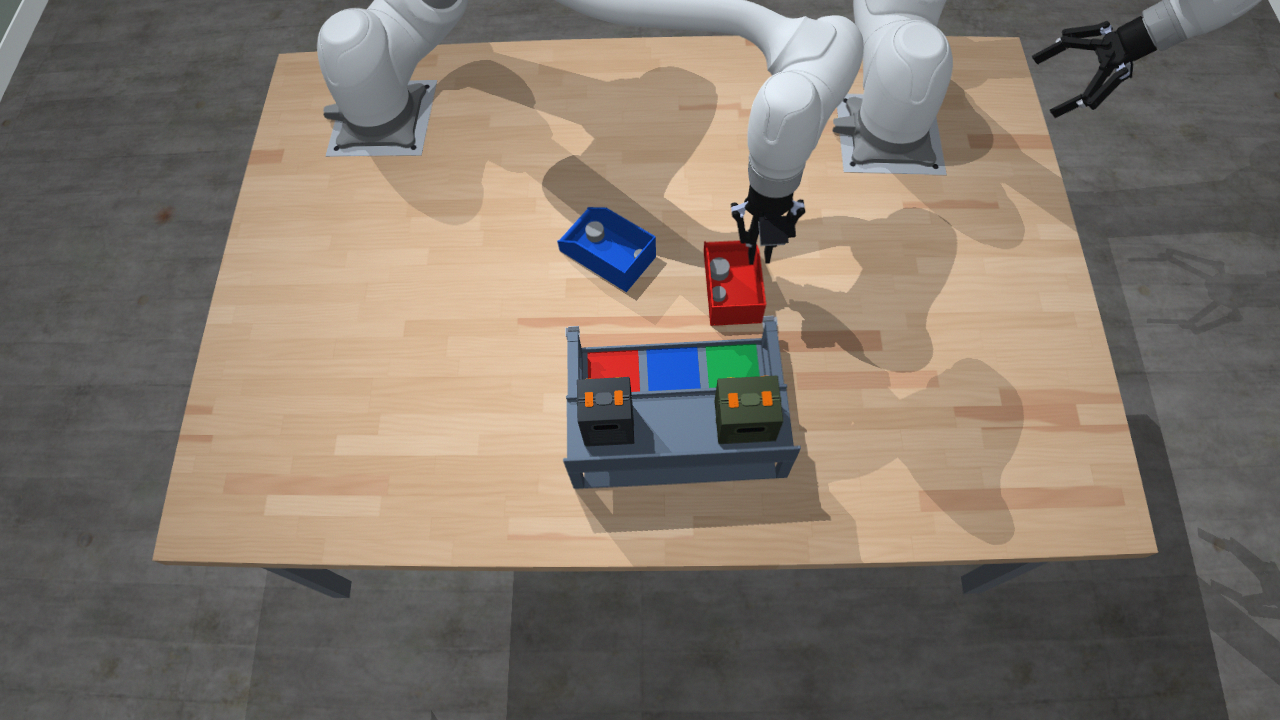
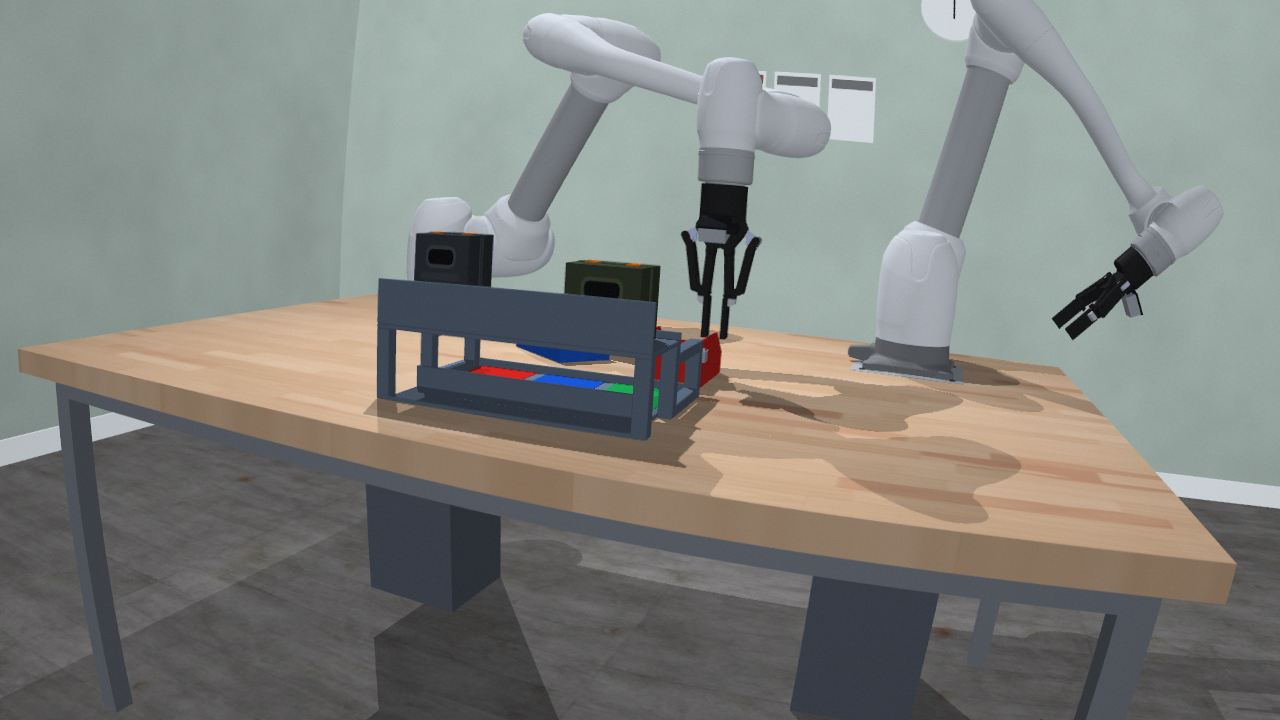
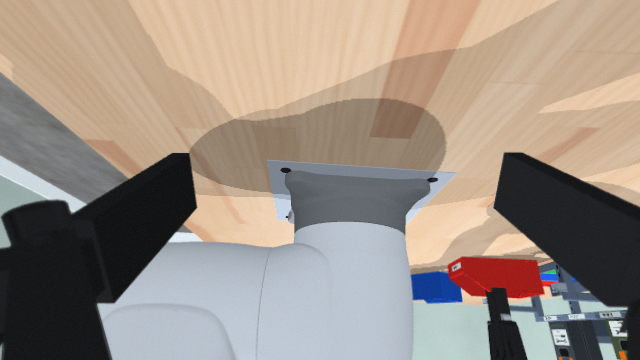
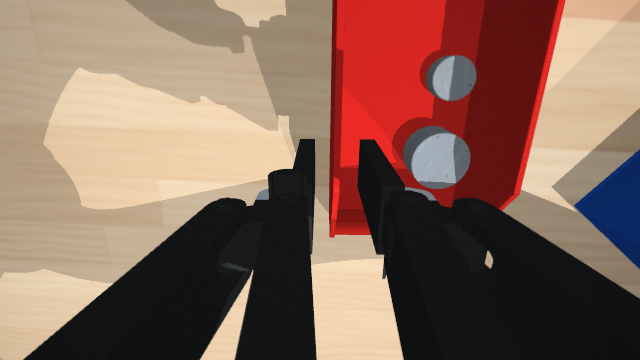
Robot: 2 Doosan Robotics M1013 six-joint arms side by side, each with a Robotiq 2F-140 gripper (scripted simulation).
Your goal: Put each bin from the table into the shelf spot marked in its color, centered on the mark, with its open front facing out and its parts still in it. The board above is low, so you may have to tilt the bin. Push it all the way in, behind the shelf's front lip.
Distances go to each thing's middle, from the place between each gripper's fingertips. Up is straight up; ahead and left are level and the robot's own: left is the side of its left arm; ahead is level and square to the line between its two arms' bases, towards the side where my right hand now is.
I see the blue bin (image 1: 622, 238) 4 cm behind my right hand (image 2: 714, 337), 30 cm to the right of it and 6 cm below it. Also, from my right hand: red bin (image 1: 744, 285): 3 cm ahead, 5 cm to the right, 6 cm below.
The red bin is 660 mm to the right of my left hand (image 1: 1043, 86), 470 mm ahead of it and 80 mm below it. Round my left hand: blue bin (910 mm to the right, 400 mm ahead, 80 mm below).
